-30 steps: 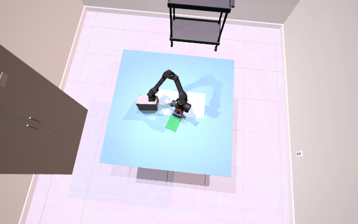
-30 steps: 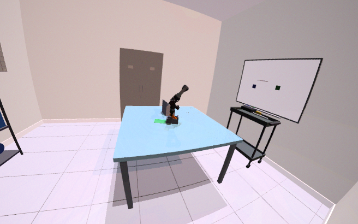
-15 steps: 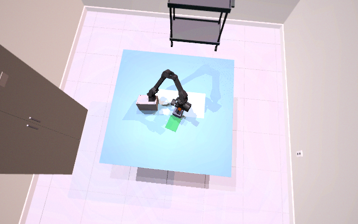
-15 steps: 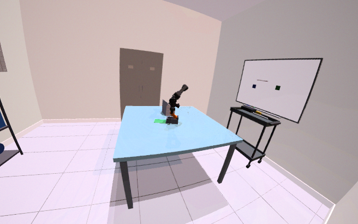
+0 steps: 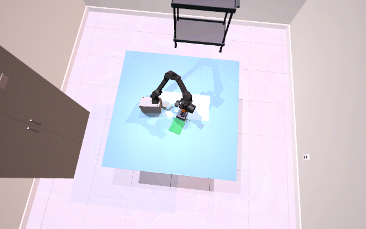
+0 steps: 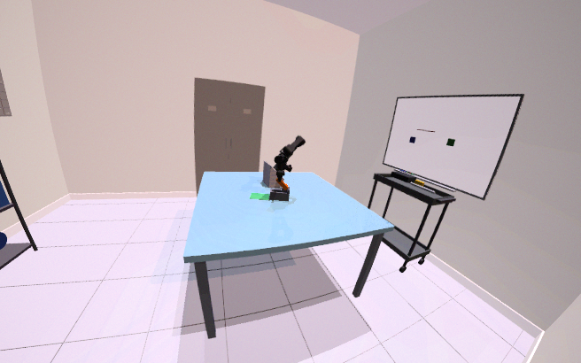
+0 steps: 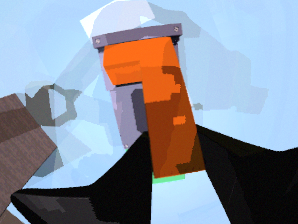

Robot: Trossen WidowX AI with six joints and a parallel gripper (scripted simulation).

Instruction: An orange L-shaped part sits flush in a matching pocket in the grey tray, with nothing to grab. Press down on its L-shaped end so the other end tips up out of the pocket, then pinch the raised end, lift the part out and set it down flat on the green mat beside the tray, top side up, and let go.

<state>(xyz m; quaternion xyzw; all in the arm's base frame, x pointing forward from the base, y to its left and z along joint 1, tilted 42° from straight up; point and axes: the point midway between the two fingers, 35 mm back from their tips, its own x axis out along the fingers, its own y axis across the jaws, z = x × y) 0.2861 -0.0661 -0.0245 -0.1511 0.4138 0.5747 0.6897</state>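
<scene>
My gripper tip is 7 cm past the green mat, 13 cm to the left of it and 16 cm above it. From my gripper tip the other things lie so: orange L-shaped part: 3 cm to the left, 3 cm below; grey tray: 1 cm behind, 1 cm to the left, 16 cm below.
</scene>
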